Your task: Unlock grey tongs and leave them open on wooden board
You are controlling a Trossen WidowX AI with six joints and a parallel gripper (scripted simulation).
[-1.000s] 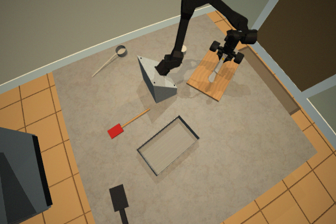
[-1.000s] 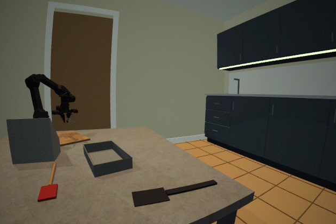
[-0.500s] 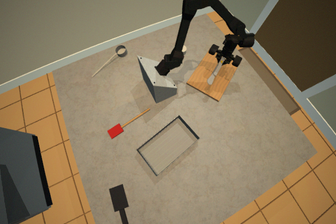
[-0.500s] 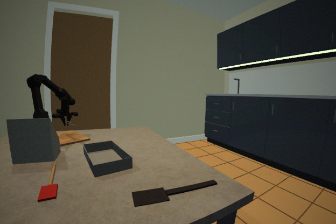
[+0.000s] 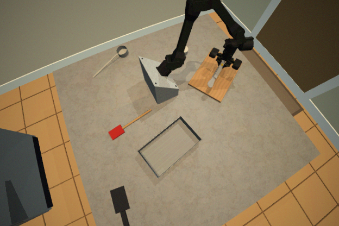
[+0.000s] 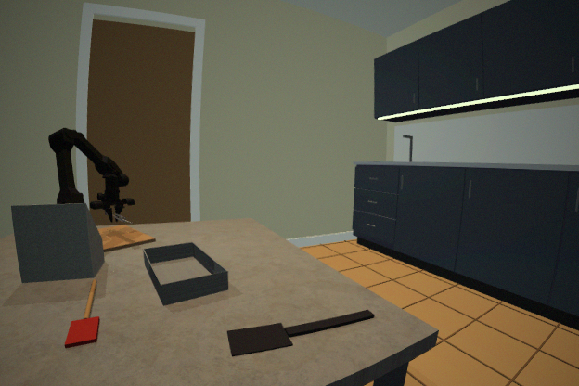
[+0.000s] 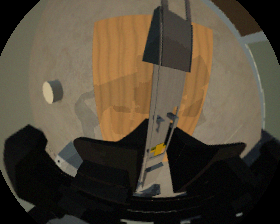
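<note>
Now: gripper tip 7 cm above the wooden board. The rest, counted from my gripper tip: cream cup (28 cm behind, 9 cm to the right, 6 cm below); then red spatula (68 cm to the right, 7 cm below); then roasting tin (24 cm ahead, 53 cm to the right, 5 cm below).
</note>
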